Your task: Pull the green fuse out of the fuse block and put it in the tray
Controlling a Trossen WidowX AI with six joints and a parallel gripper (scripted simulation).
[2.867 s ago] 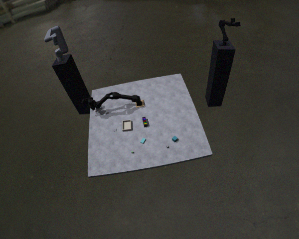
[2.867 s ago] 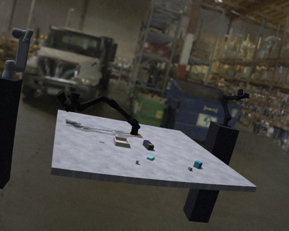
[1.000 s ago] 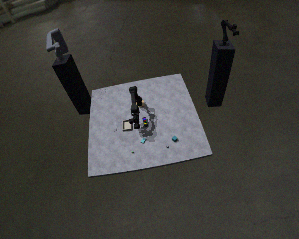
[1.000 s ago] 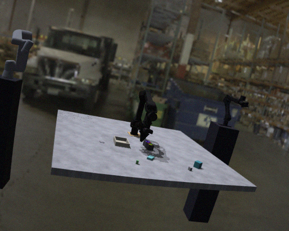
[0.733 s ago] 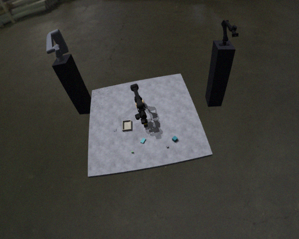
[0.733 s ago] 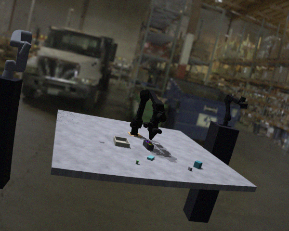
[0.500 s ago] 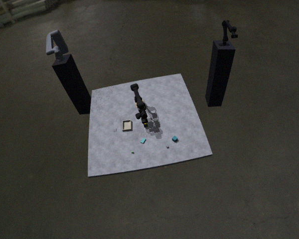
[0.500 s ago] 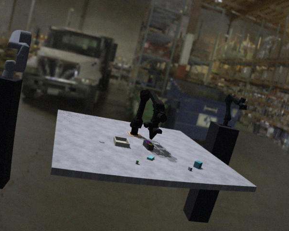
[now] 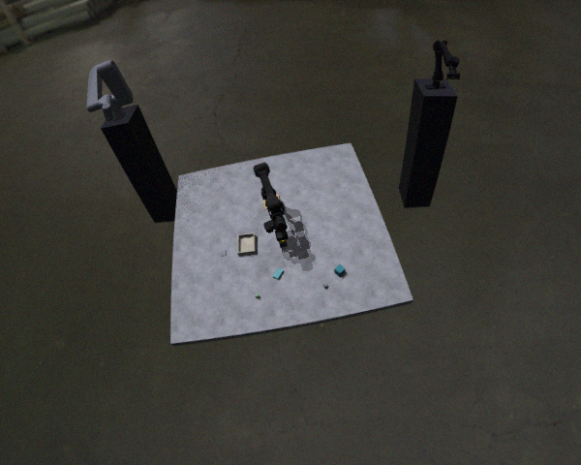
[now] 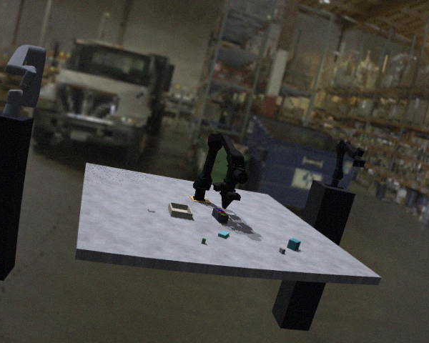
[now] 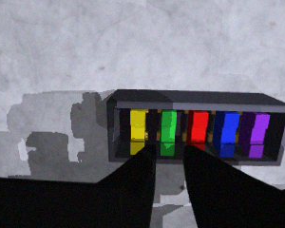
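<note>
The green fuse is 4 cm below my gripper tip. Round my gripper tip: blue fuse: 4 cm behind, 1 cm to the right, 4 cm below; then red fuse: 2 cm behind, 4 cm below; then yellow fuse: 2 cm ahead, 4 cm below.
</note>
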